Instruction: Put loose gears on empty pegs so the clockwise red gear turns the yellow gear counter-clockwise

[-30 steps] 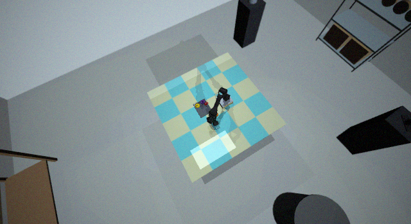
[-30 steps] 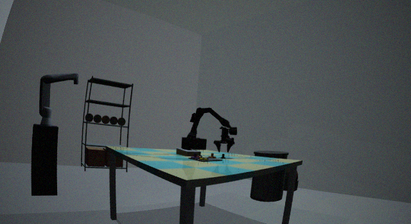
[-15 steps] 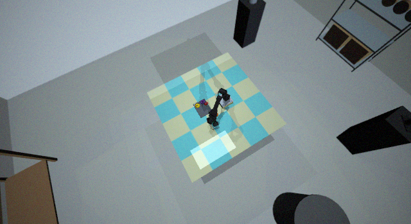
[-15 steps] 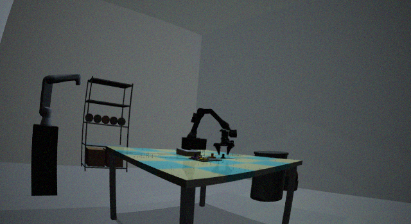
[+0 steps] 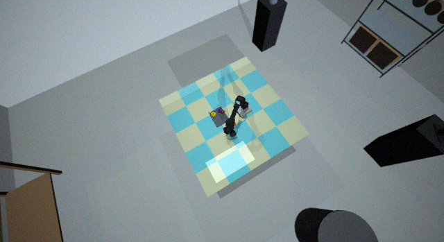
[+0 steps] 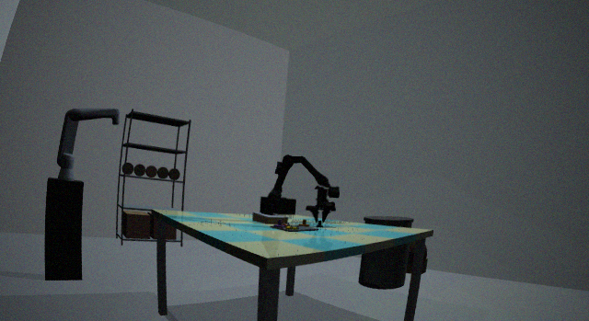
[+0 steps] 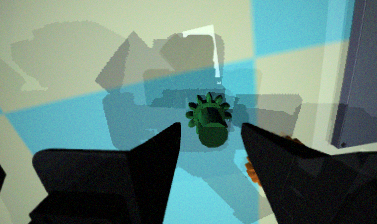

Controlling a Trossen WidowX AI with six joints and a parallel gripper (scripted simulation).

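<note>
Now: gripper tip 10 mm above the green gear. Round my gripper tip: purple gear 300 mm to the right, 20 mm behind; red gear 250 mm to the right, 40 mm behind, 10 mm below; orange gear 70 mm behind, 60 mm to the right, 10 mm below.
</note>
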